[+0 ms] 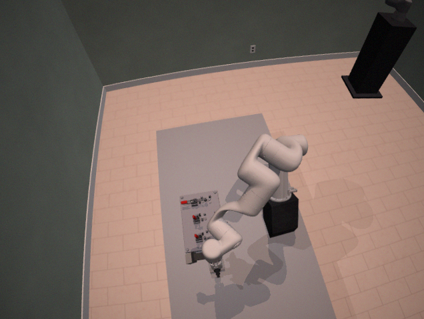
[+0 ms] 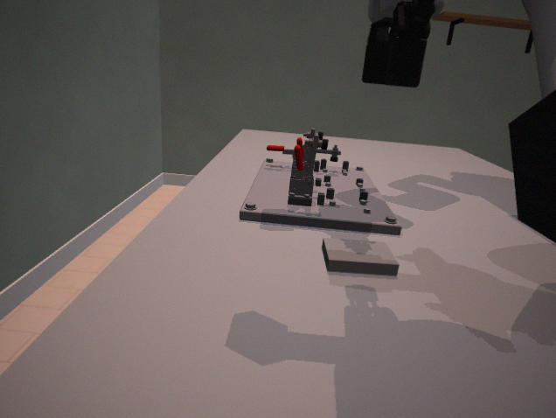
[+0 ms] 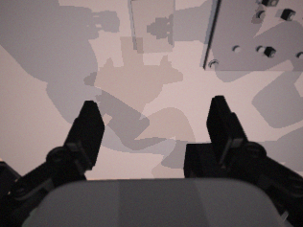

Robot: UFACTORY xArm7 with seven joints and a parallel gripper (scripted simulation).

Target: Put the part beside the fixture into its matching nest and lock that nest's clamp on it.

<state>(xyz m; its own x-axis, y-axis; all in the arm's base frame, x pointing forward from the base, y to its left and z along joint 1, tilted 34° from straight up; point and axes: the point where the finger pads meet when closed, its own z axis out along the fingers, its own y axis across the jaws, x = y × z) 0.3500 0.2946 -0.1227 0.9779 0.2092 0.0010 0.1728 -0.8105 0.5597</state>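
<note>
Now: hand 210 mm above the grey part. The rest, counted from my hand: fixture plate (70 mm ahead, 260 mm to the right, 210 mm below).
</note>
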